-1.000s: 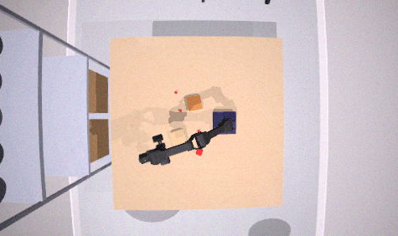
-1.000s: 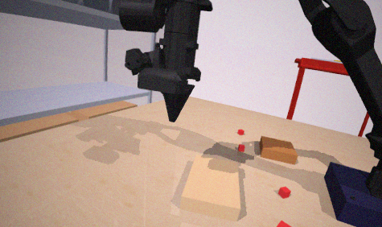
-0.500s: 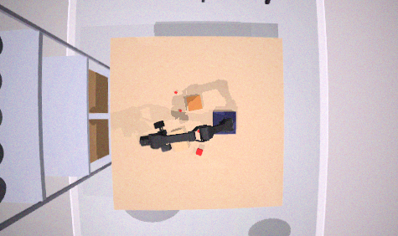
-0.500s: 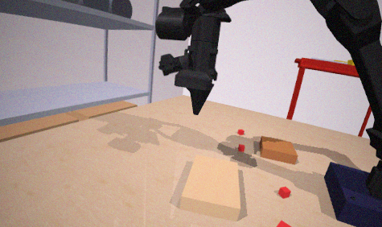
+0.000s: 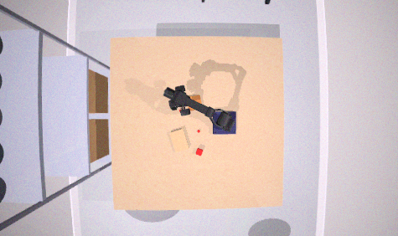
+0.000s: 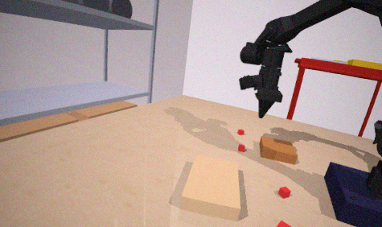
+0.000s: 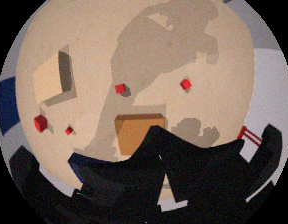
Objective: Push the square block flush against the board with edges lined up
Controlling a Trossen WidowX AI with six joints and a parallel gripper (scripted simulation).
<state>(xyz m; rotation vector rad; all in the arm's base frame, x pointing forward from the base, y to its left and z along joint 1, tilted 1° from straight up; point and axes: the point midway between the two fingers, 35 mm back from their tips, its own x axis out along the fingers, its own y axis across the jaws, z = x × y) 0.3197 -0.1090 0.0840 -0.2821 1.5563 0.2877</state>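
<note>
Right now my gripper tip is 7 cm past the orange square block, 1 cm to the left of it and 8 cm above it. Round my gripper tip: board 28 cm to the left, 8 cm below; then red cube 16 cm behind, 34 cm to the left, 8 cm below.
</note>
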